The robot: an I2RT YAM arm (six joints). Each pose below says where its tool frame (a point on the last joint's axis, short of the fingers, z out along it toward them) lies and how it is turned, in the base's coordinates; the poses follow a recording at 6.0 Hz.
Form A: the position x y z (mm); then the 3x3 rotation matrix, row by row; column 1 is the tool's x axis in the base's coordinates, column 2 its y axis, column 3 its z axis. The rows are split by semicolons.
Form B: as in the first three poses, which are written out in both.
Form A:
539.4, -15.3, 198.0; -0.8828, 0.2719, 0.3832; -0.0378, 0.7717, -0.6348; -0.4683, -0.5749, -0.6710
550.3, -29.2, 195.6; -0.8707, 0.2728, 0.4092; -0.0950, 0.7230, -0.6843; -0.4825, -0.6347, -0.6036
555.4, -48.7, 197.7; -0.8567, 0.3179, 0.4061; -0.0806, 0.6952, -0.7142; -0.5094, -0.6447, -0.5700
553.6, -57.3, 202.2; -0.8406, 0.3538, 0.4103; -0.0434, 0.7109, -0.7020; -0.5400, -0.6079, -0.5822
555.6, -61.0, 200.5; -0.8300, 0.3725, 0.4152; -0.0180, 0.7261, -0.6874; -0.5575, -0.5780, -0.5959
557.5, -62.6, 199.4; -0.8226, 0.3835, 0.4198; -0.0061, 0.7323, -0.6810; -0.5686, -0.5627, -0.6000
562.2, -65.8, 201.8; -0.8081, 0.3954, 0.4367; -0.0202, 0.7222, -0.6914; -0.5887, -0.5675, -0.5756
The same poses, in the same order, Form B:
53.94, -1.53, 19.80; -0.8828, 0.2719, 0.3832; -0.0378, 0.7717, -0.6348; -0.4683, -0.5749, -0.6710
55.03, -2.92, 19.56; -0.8707, 0.2728, 0.4092; -0.0950, 0.7230, -0.6843; -0.4825, -0.6347, -0.6036
55.54, -4.87, 19.77; -0.8567, 0.3179, 0.4061; -0.0806, 0.6952, -0.7142; -0.5094, -0.6447, -0.5700
55.36, -5.73, 20.22; -0.8406, 0.3538, 0.4103; -0.0434, 0.7109, -0.7020; -0.5400, -0.6079, -0.5822
55.56, -6.10, 20.05; -0.8300, 0.3725, 0.4152; -0.0180, 0.7261, -0.6874; -0.5575, -0.5780, -0.5959
55.75, -6.26, 19.94; -0.8226, 0.3835, 0.4198; -0.0061, 0.7323, -0.6810; -0.5686, -0.5627, -0.6000
56.22, -6.58, 20.18; -0.8081, 0.3954, 0.4367; -0.0202, 0.7222, -0.6914; -0.5887, -0.5675, -0.5756

